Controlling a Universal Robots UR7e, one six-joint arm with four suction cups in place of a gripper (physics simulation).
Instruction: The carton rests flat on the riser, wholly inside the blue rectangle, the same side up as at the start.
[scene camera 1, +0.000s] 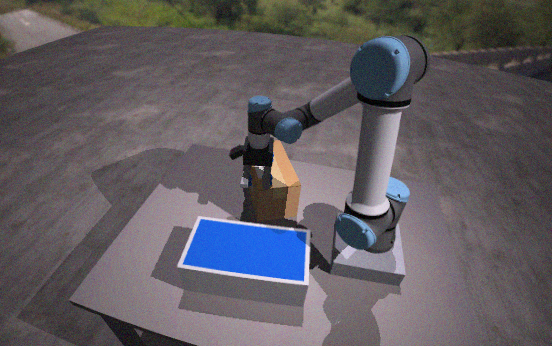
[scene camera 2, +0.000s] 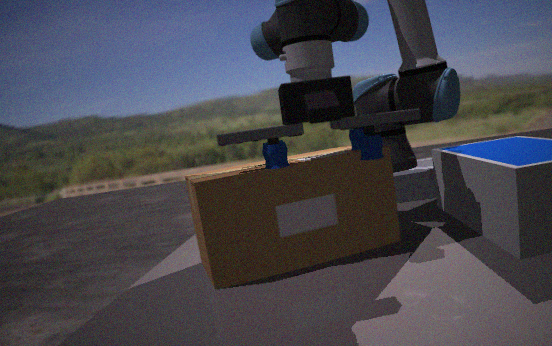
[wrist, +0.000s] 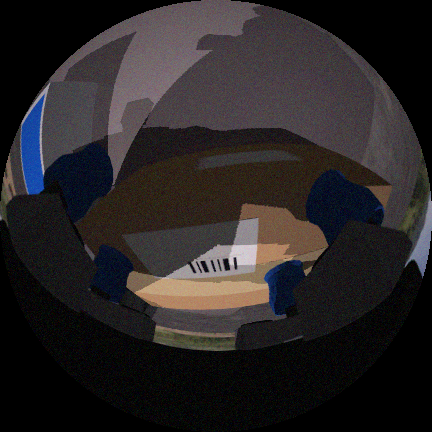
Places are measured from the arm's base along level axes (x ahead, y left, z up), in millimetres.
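Pixels of known places: hand, tool point: (scene camera 1: 258, 171) (scene camera 2: 322, 162) (wrist: 201, 229).
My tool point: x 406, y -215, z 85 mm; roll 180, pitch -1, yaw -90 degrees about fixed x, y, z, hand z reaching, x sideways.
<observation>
Behind a point stands the place of what it marks.
The brown carton (scene camera 1: 274, 206) {x 339, y -120, z 4 mm} (scene camera 2: 240, 225) {x 464, y -349, z 22 mm} (wrist: 200, 190) {x 428, y -213, z 79 mm} stands on the table behind the riser, its narrow top face up. It has a pale label on the side facing scene camera 2 and a barcode label on top. The riser (scene camera 1: 240, 294) {x 426, y 218, z -35 mm} (scene camera 2: 542, 215) {x 587, y 39, z -9 mm} (wrist: 72, 107) {x 534, y 8, z -6 mm} bears the blue rectangle (scene camera 1: 245, 250) {x 419, y 128, z 58 mm} (scene camera 2: 520, 149) {x 437, y 110, z 58 mm} (wrist: 32, 145) with a white border. My gripper (scene camera 1: 257, 181) {x 406, y -215, z 85 mm} (scene camera 2: 322, 152) {x 406, y -215, z 85 mm} (wrist: 207, 235) {x 406, y -215, z 85 mm} is open, its blue cups low at the carton's top face. Whether all four cups touch it cannot be made out.
The grey table (scene camera 1: 125, 260) {x 823, y 120, z -62 mm} (scene camera 2: 300, 310) {x 593, y -287, z -63 mm} (wrist: 170, 30) bears the arm's base (scene camera 1: 367, 267) {x 45, y 131, z 1 mm}, to the right of the riser in scene camera 1. The table's far edge runs behind the carton. Shadows of the arm and the riser fall across the table.
</observation>
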